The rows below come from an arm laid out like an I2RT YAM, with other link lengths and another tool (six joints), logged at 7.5 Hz.
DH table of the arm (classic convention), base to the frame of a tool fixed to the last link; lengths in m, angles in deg. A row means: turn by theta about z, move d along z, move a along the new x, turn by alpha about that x. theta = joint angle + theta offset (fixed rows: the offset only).
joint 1: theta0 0; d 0.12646; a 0.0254; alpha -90
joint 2: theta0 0; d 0; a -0.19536; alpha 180
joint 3: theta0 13.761; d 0; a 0.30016; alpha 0
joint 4: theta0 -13.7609; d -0.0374; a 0.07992; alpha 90
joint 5: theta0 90; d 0.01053; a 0; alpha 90
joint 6: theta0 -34.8; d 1.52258; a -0.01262; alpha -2
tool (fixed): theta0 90; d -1.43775; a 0; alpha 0
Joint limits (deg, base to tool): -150..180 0..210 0..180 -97..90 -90..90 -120..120
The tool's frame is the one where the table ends.
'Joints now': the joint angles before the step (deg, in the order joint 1, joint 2, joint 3, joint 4, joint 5, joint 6). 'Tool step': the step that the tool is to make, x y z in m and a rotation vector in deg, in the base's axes. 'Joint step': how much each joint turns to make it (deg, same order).
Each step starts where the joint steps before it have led.
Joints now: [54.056 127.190 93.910 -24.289 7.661 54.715]
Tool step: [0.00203 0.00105 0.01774 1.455 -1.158 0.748]
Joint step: [-0.265 -1.973 -0.034 0.035 -0.492 -0.897]
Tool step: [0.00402 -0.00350 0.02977 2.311 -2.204 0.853]
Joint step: [-0.801 -4.083 -1.155 0.430 -0.658 -1.578]
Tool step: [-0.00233 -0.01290 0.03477 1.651 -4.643 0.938]
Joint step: [-0.768 -7.569 -5.182 2.117 0.960 -3.056]
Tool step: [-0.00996 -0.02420 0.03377 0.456 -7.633 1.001]
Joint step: [-0.871 -11.141 -9.722 4.500 2.699 -5.437]
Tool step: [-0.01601 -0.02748 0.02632 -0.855 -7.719 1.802]
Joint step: [-0.920 -11.964 -10.393 3.982 2.001 -6.914]
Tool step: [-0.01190 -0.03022 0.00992 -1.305 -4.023 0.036]
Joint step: [-1.565 -10.454 -9.100 1.181 0.932 -4.224]
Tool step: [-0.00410 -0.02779 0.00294 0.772 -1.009 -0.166]
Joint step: [-2.623 -8.268 -7.126 0.437 -1.940 -1.558]
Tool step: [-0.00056 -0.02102 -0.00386 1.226 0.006 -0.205]
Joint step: [-2.573 -5.627 -5.535 0.858 -2.473 -0.509]
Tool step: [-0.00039 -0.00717 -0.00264 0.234 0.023 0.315]
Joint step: [-1.040 -1.940 -2.010 0.290 -1.256 -0.545]
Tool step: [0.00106 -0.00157 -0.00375 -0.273 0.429 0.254]
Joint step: [-0.442 0.067 -0.409 0.011 -0.640 -0.288]
